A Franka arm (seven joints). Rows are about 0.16 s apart.
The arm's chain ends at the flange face. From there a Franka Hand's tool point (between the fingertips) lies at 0.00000 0.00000 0.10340 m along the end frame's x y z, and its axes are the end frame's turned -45 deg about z.
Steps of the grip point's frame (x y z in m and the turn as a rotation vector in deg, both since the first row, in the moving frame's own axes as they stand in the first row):
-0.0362, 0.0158, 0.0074, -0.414, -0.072, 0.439
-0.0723, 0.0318, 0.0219, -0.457, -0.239, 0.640
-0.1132, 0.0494, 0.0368, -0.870, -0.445, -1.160
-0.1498, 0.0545, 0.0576, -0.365, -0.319, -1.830
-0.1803, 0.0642, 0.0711, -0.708, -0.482, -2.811
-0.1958, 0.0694, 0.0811, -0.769, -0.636, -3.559
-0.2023, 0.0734, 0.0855, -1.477, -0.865, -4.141
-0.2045, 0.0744, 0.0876, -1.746, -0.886, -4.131
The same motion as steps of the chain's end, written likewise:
-0.0149, 0.0361, 0.0074, -0.344, 0.242, 0.439
-0.0289, 0.0727, 0.0219, -0.492, 0.154, 0.640
-0.0457, 0.1133, 0.0368, -0.930, 0.301, -1.160
-0.0675, 0.1436, 0.0576, -0.484, 0.033, -1.830
-0.0824, 0.1714, 0.0711, -0.841, 0.160, -2.811
-0.0896, 0.1857, 0.0811, -0.993, 0.094, -3.559
-0.0920, 0.1920, 0.0855, -1.656, 0.433, -4.141
-0.0932, 0.1939, 0.0877, -1.861, 0.608, -4.131

